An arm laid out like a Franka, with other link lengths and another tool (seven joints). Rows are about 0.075 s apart.
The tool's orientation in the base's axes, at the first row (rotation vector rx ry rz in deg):
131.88 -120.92 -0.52
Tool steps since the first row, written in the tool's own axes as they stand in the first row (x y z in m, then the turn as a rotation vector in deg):
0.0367 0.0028 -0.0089 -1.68 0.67 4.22
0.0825 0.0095 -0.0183 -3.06 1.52 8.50
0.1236 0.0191 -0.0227 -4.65 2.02 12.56
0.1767 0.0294 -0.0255 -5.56 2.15 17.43
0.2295 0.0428 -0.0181 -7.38 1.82 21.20
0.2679 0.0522 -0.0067 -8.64 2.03 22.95
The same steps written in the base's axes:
0.0005 -0.0367 0.0093 -0.88 1.57 -4.22
-0.0020 -0.0828 0.0192 -1.92 2.83 -8.50
-0.0079 -0.1246 0.0241 -2.63 4.33 -12.56
-0.0135 -0.1783 0.0275 -2.92 5.18 -17.44
-0.0224 -0.2322 0.0208 -2.81 6.98 -21.23
-0.0287 -0.2713 0.0099 -3.16 8.20 -22.98

